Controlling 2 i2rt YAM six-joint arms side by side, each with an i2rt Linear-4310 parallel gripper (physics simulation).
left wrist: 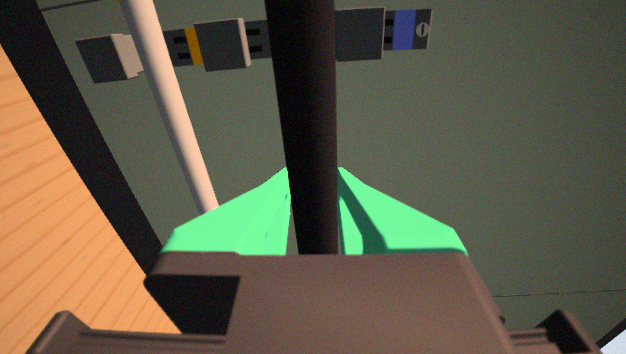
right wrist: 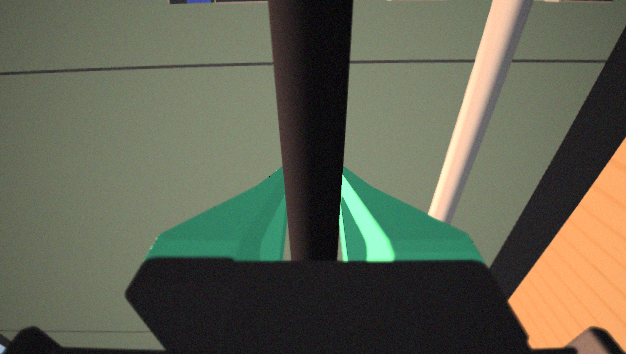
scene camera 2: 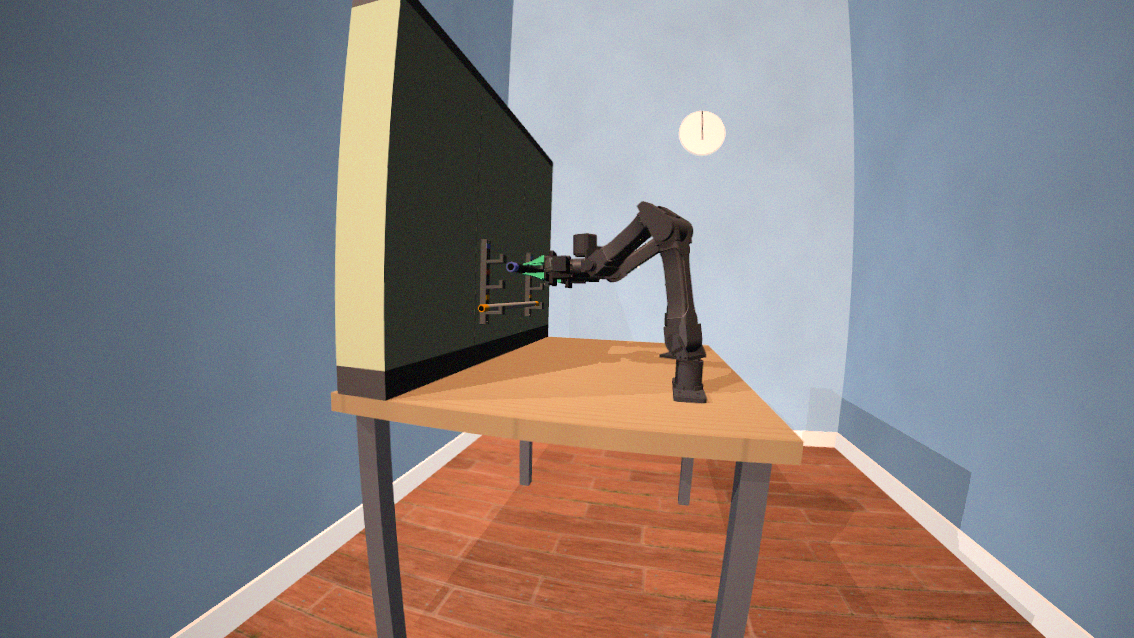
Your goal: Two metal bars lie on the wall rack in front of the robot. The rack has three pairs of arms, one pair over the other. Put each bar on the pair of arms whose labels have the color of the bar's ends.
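Note:
The blue-ended bar is level, in front of the rack's arm tips and off the rack, a little below top-arm height. My left gripper and my right gripper are both shut on it; the right one is mostly hidden in the scene view. The orange-ended bar lies on the lowest pair of arms of the rack. A blue label is above the top arm, an orange label above the lowest. The middle label is hidden in the left wrist view.
The dark green wall board stands behind the rack, with a black strip along its foot. The wooden table extends below the bars and carries the arms' bases.

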